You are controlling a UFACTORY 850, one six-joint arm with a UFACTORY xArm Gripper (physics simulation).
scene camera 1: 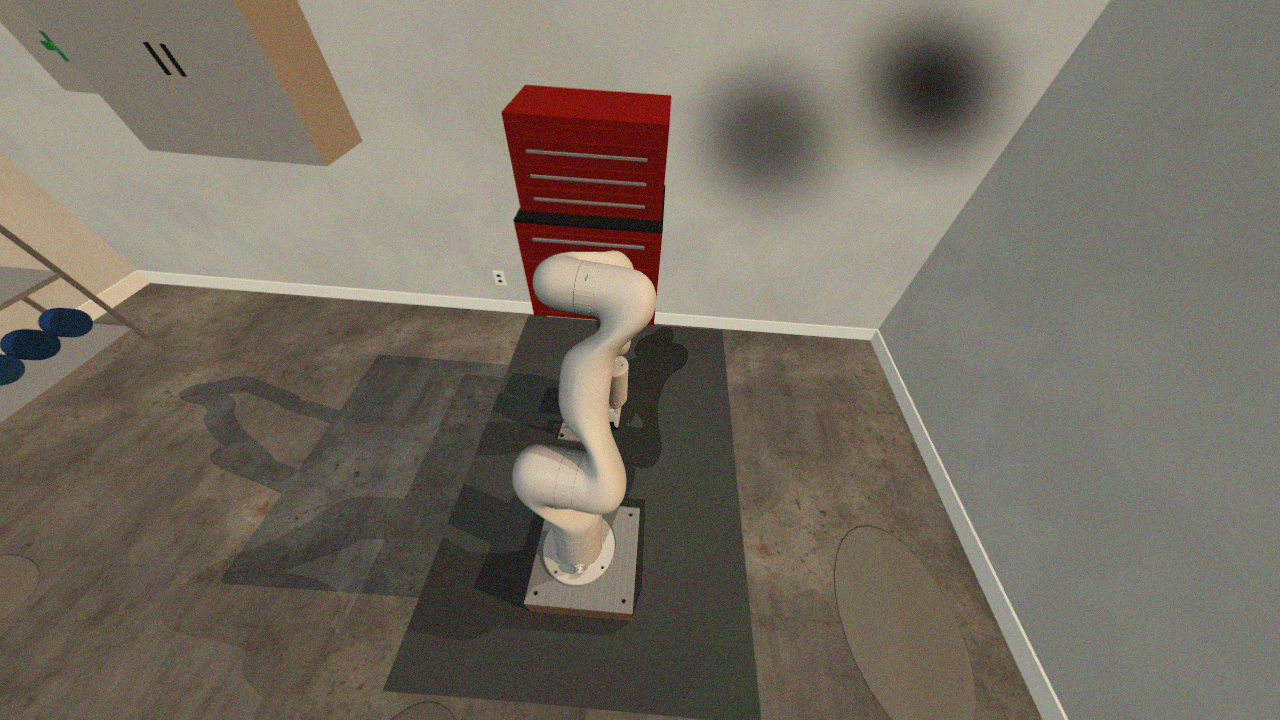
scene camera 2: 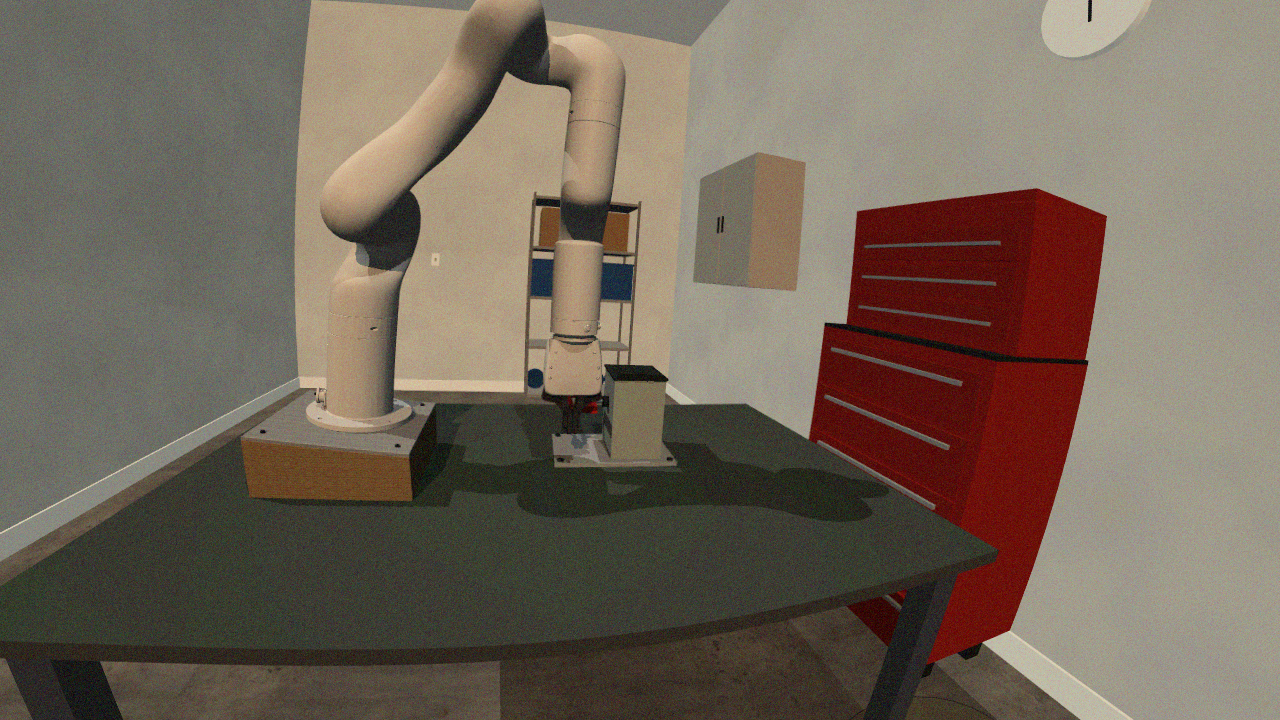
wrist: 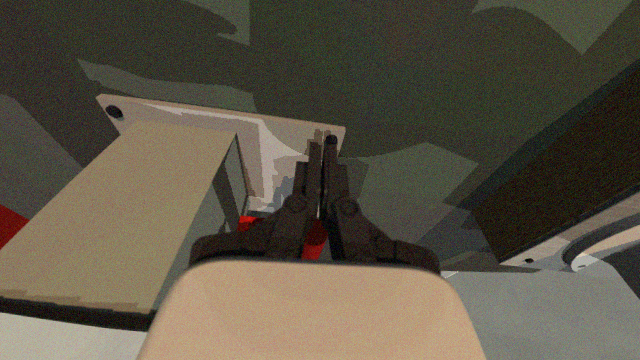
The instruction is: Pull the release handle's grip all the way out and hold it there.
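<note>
The release handle's red grip [scene camera 2: 591, 407] [wrist: 314, 250] shows in part behind and between my finger linkages, beside a beige housing [scene camera 2: 633, 419] [wrist: 115, 210] with a black top. The housing stands on a light base plate [scene camera 2: 581, 457] [wrist: 300, 129] with dark bolts. My gripper [scene camera 2: 571, 428] [wrist: 320, 159] points down in front of the housing's handle side. Its fingers are shut together with nothing between them, and their tips reach down over the base plate. The linkages cover much of the grip, so how far out it stands is hard to tell.
The dark green table [scene camera 2: 501, 573] [scene camera 1: 680, 537] carries the housing and the arm's wooden base block [scene camera 2: 329, 469]. The base block lies to the right in the wrist view. A red tool cabinet [scene camera 1: 586, 161] [scene camera 2: 939, 286] stands beyond the table, on the housing's side.
</note>
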